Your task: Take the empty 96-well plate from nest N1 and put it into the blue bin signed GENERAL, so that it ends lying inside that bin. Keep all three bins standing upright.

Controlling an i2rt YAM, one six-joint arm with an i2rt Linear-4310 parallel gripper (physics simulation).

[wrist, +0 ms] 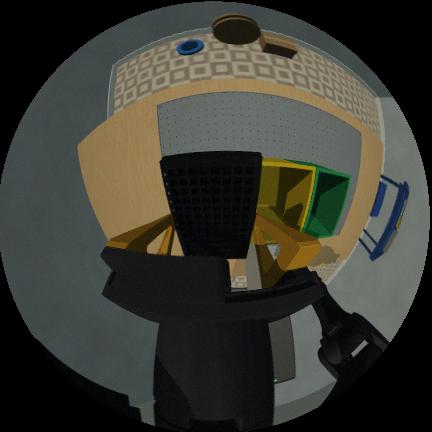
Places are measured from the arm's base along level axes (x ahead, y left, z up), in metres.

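Pixels of known places: gripper, fingertip midpoint: (213, 217).
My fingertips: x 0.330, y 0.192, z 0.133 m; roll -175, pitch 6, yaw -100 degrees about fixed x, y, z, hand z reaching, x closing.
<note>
Behind a point stands the place of what it marks.
The black 96-well plate (214, 200) @[x 0.350, y 0.187, z 0.137 m] is held between the orange fingers of my gripper (213, 217) @[x 0.330, y 0.192, z 0.134 m], its grid of wells facing the camera. The gripper is shut on the plate, one finger at each long side. The plate is raised above the table and covers the middle of the view. The blue GENERAL bin does not show; the area behind the plate is hidden. The yellow bin (272, 185) @[x 0.263, y 0.033, z -0.147 m] stands upright just right of the plate, partly covered by it and the right finger. The green bin (338, 197) @[x 0.277, y -0.120, z 0.010 m] stands upright beside the yellow one. Nest N1 cannot be made out.
A grey perforated board (225, 120) @[x 0.484, y 0.156, z -0.149 m] lies on the wooden table (100, 160) @[x 0.532, y 0.732, z -0.162 m], beyond and around the bins. Black arm parts (345, 345) show at the lower right. A blue cart (396, 217) stands off the table's right edge. A patterned rug (242, 68) lies beyond the table.
</note>
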